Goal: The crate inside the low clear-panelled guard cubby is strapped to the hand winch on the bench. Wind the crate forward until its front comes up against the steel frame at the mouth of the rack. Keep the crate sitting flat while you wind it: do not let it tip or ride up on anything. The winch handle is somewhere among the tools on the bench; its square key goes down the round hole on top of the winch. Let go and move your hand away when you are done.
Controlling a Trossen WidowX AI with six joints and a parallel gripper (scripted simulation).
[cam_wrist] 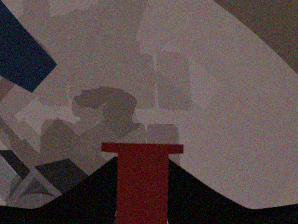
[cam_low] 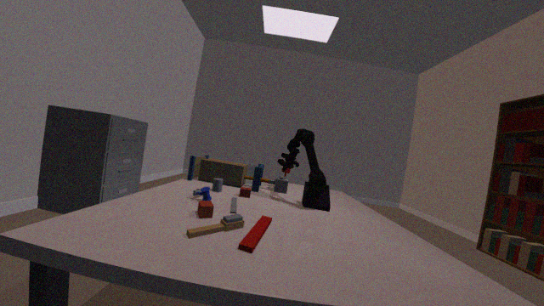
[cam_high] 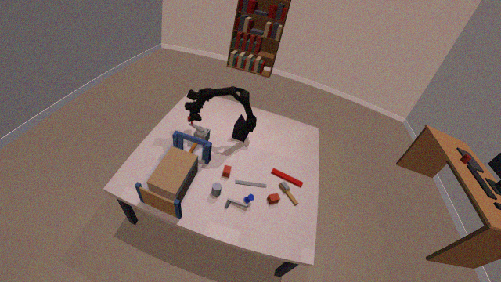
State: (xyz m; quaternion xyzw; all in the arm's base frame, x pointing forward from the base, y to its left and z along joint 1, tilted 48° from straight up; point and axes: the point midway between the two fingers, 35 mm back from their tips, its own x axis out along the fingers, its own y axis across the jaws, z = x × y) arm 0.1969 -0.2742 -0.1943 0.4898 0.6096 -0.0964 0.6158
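The winch handle lies 10 mm behind my gripper tip, 50 mm to the left of it and 30 mm below it. Round my gripper tip: blue frame: 160 mm ahead, 130 mm to the left, 30 mm below; then red knob: 10 mm behind, 10 mm to the left; then grey winch: 10 mm behind, 100 mm to the left, 100 mm below.
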